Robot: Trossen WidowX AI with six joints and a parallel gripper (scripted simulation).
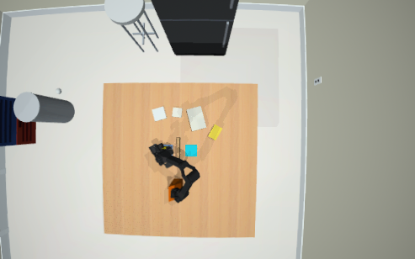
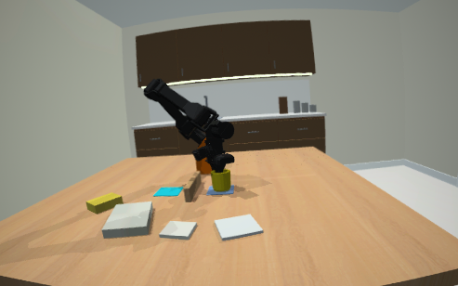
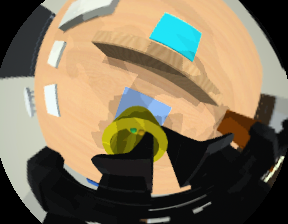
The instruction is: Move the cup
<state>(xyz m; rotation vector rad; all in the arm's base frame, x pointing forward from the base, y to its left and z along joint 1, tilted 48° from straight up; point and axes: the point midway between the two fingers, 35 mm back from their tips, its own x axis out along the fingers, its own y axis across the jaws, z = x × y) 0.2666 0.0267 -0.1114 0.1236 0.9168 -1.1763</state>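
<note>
The cyan pad lies 190 mm to the right of my gripper tip, 50 mm below it and 40 mm ahead of it. Round my gripper tip: low wooden bar: 90 mm to the right, 30 mm ahead, 20 mm below; olive-yellow cup: 20 mm to the left, 20 mm ahead; grey tray: 300 mm ahead, 210 mm to the right, 30 mm below.
</note>
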